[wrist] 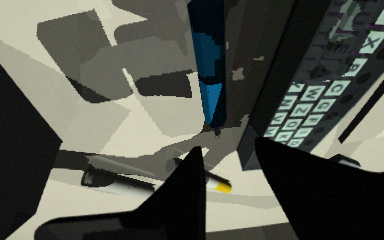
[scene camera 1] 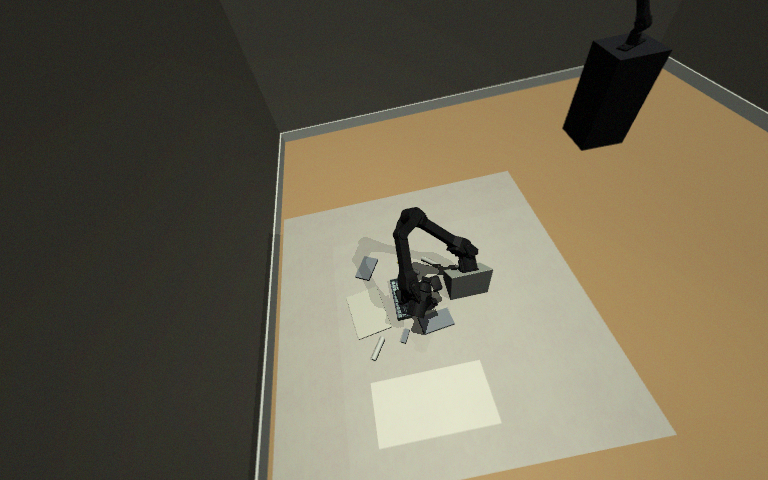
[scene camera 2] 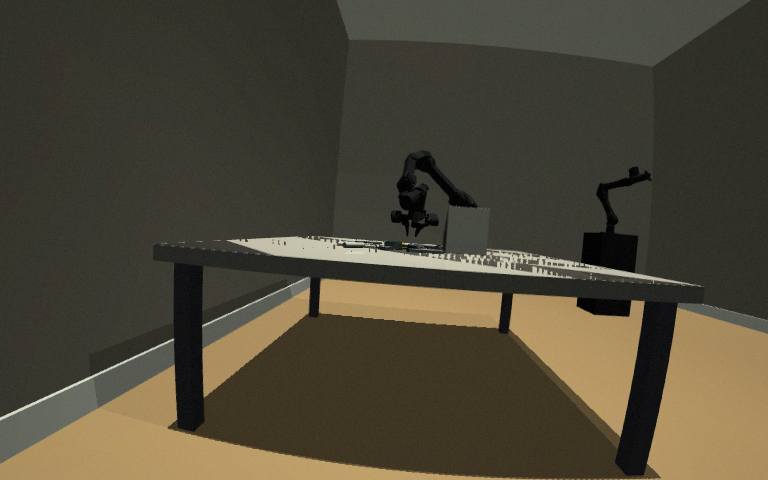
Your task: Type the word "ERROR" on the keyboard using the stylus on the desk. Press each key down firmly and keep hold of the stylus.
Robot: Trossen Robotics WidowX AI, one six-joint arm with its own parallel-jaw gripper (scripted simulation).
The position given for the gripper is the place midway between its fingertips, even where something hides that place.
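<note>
The gripper (scene camera 2: 411,236) is visible, also in the wrist view (wrist: 228,149).
</note>
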